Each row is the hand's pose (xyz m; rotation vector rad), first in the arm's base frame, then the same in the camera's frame.
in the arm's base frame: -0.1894 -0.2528 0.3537 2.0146 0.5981 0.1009
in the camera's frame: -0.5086 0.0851 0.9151 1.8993 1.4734 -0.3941
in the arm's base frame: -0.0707 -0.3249 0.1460 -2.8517 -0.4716 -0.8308
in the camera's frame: -0.5384 0.0397 0.6713 -2.6173 -0.8625 0.2629
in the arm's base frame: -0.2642 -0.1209 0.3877 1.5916 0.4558 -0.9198
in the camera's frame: -0.5838 0.1818 1.0107 1.0794 1.2576 -1.1441
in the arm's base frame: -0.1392 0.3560 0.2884 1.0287 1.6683 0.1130
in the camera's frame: -0.7357 0.6555 0.9366 0.7663 2.5384 0.0333
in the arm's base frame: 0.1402 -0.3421 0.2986 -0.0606 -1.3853 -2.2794
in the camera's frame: -0.2917 0.1215 0.6481 -0.4904 -0.8741 -1.6754
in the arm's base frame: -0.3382 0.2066 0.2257 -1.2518 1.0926 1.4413
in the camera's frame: -0.8561 0.4357 0.9916 -0.9781 1.3055 2.3306
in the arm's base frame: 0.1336 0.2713 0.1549 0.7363 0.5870 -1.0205
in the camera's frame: -0.6095 0.6655 0.6479 0.2241 1.3237 -0.8709
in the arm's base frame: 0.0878 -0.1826 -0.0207 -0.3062 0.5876 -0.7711
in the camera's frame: -0.5917 0.2110 0.4688 -0.6676 1.1710 -0.2280
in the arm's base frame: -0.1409 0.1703 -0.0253 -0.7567 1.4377 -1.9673
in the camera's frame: -0.8743 0.4479 0.6710 -1.7186 1.5104 -1.3974
